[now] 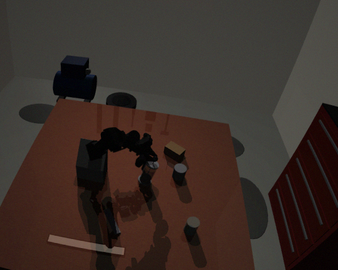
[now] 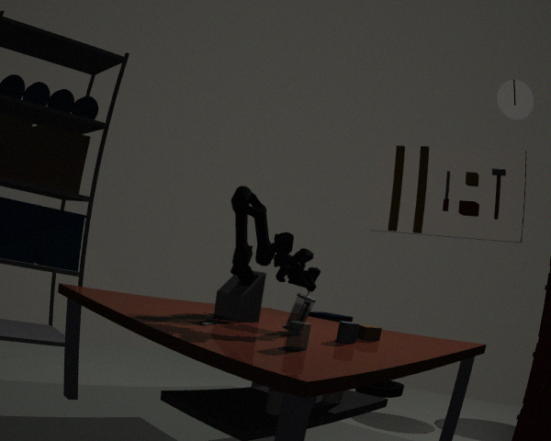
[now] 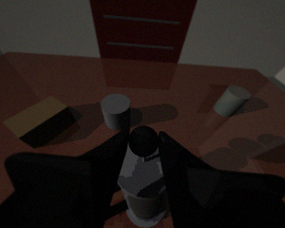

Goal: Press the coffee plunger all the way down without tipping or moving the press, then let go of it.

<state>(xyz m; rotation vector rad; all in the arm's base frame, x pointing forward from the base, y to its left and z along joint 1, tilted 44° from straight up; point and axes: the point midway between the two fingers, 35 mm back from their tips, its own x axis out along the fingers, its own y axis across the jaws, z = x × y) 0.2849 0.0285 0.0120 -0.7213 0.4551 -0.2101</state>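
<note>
Right now my gripper tip is 9 cm above the coffee press, 3 cm past it and 1 cm to the right of it. Also, from my gripper tip: tan box 25 cm to the left, 15 cm below, 11 cm ahead.
</note>
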